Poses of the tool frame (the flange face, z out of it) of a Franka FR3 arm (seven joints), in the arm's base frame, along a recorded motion.
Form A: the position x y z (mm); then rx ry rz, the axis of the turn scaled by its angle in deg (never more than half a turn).
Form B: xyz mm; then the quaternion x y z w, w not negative. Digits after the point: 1 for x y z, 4 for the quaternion.
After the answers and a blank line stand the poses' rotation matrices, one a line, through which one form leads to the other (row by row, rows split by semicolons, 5 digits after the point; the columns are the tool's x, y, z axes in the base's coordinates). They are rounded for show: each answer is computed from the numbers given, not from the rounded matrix.
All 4 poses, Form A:
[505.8 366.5 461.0 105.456 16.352 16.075]
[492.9 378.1 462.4 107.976 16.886 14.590]
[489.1 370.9 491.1 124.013 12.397 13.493]
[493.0 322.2 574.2 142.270 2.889 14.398]
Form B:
[505.8 366.5 461.0 0.7901 0.1225 0.1204 0.5883]
[492.9 378.1 462.4 0.8035 0.1257 0.1086 0.5717]
[489.1 370.9 491.1 0.8789 0.0879 0.0956 0.4590]
[493.0 322.2 574.2 0.9434 0.0192 0.0955 0.3171]

0.94096 0.05189 0.33451; 0.33534 -0.27767 -0.90025; 0.04617 0.95927 -0.27868
0.94485 0.07777 0.31813; 0.32605 -0.31467 -0.89144; 0.03078 0.94601 -0.32267
0.96627 0.06666 0.24875; 0.24222 -0.56326 -0.78998; 0.08745 0.82358 -0.56041
0.98104 -0.02440 0.19228; 0.09669 -0.79817 -0.59462; 0.16798 0.60193 -0.78068

